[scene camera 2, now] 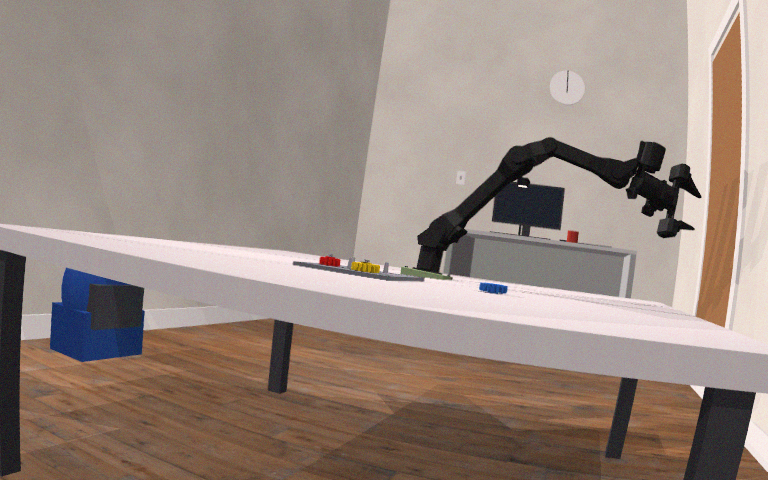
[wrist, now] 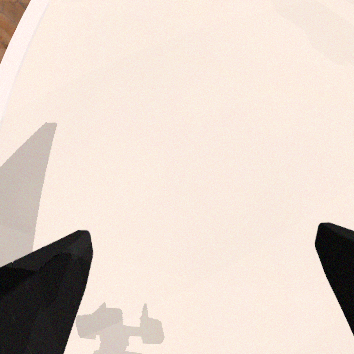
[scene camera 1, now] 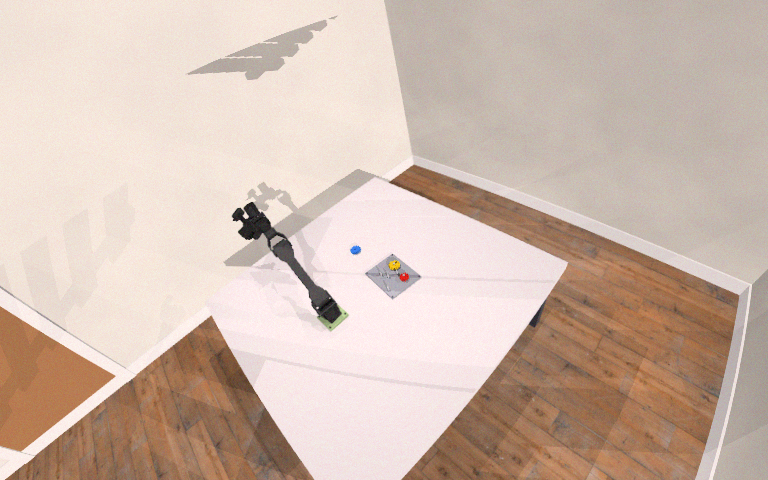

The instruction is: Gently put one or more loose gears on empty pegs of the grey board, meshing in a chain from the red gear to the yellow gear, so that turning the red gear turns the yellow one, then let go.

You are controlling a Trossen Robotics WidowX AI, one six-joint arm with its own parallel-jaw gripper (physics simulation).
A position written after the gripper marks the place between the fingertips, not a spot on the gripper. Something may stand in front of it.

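Note:
Gripper (scene camera 2: pixel 697 213), in the wrist view too (wrist: pixel 207 240): open, holding nothing. Grey board (scene camera 1: pixel 396 286), in scene camera 2 as well (scene camera 2: pixel 389 276).

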